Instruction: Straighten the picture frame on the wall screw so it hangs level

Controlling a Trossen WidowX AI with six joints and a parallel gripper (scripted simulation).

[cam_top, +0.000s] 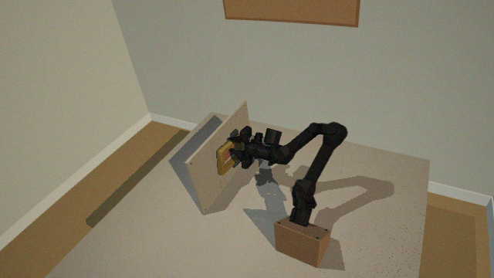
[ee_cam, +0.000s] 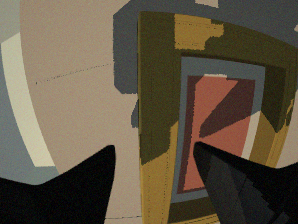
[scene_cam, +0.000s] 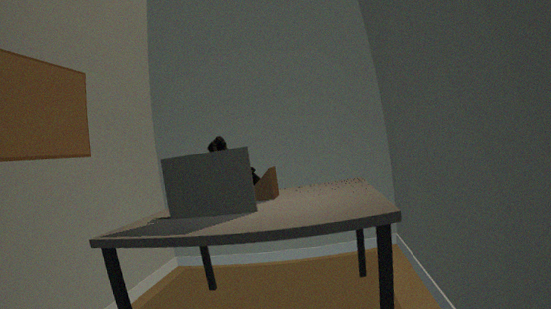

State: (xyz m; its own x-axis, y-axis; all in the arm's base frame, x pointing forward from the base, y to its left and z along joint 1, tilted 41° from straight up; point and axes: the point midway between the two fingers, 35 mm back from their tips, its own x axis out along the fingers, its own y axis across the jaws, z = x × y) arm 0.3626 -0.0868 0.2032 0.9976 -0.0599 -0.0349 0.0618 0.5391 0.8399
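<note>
Now: gripper tip 50 mm above the picture frame, 10 mm to the right of it and 10 mm short of it. From my gripper tip the other things lie so: wall panel 60 mm below, 20 mm to the left, 20 mm ahead.
</note>
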